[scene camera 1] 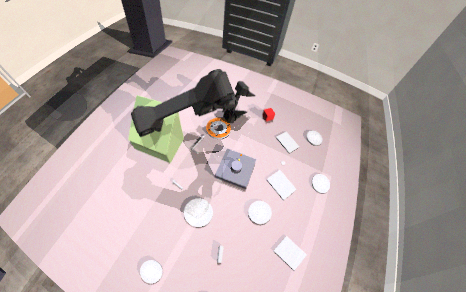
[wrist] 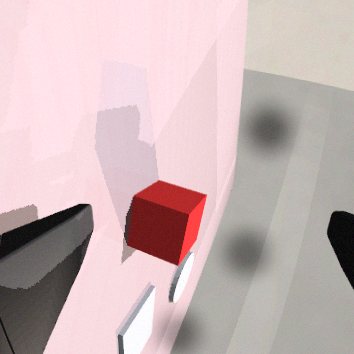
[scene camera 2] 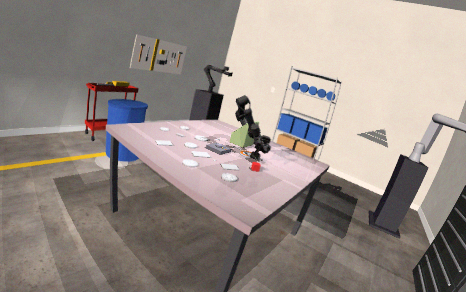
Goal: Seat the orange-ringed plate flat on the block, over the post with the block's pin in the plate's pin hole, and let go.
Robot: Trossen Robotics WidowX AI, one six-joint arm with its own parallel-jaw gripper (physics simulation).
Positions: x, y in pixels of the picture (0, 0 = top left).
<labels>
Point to a red cube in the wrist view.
164, 221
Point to a grey block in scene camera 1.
224, 172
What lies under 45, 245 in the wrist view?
The gripper.
</labels>
